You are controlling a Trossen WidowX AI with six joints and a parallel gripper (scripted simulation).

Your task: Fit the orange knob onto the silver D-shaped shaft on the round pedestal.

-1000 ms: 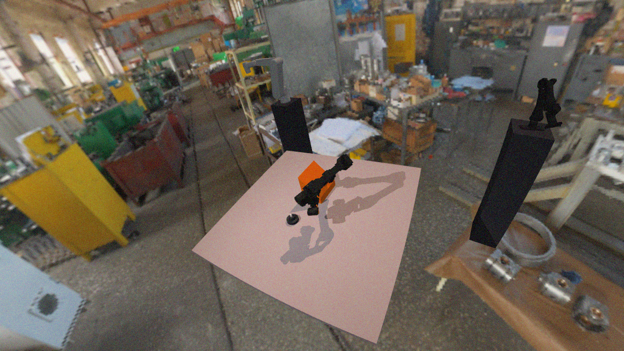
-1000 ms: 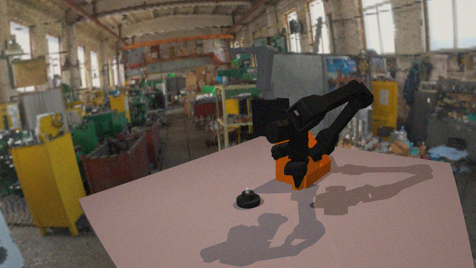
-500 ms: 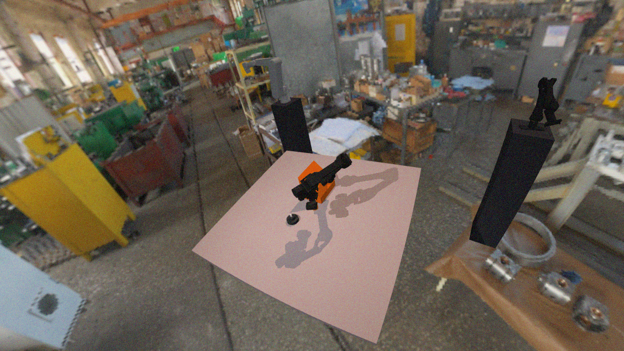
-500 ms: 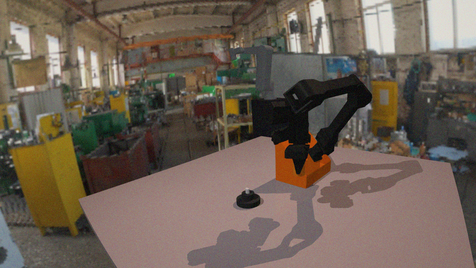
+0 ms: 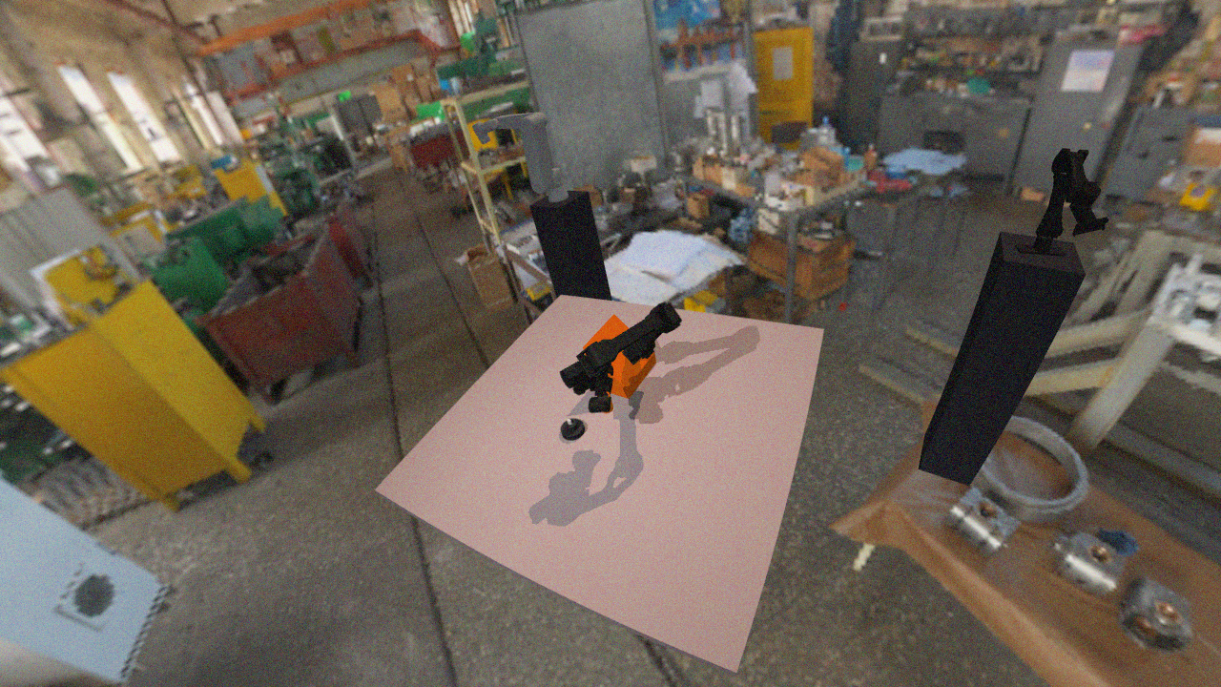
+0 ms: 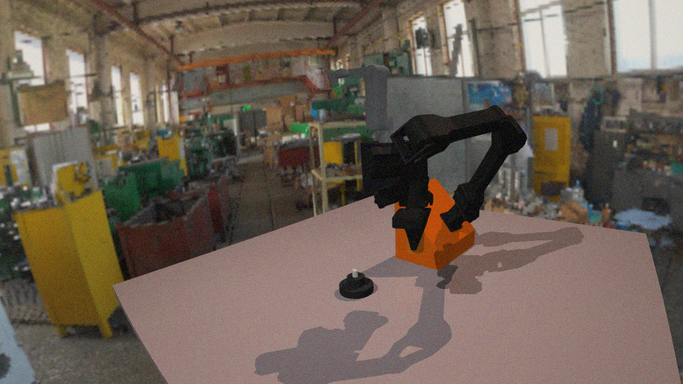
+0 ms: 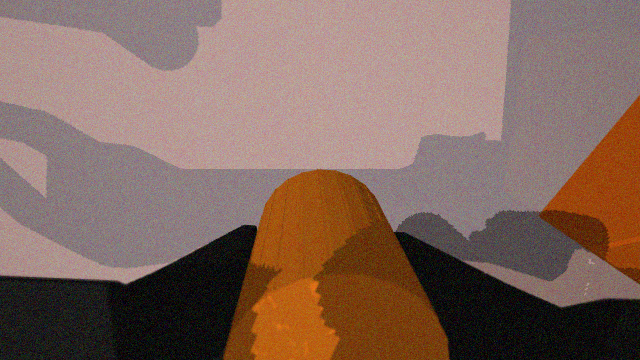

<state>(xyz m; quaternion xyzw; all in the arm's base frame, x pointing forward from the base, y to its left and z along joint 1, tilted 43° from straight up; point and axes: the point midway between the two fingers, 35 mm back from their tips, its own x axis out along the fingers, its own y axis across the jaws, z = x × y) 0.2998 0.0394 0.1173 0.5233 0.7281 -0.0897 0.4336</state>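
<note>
Now: gripper tip 6 cm short of the black round pedestal, 14 cm to the left of it and 11 cm above it. Round my gripper tip: orange knob (3 cm above).
</note>
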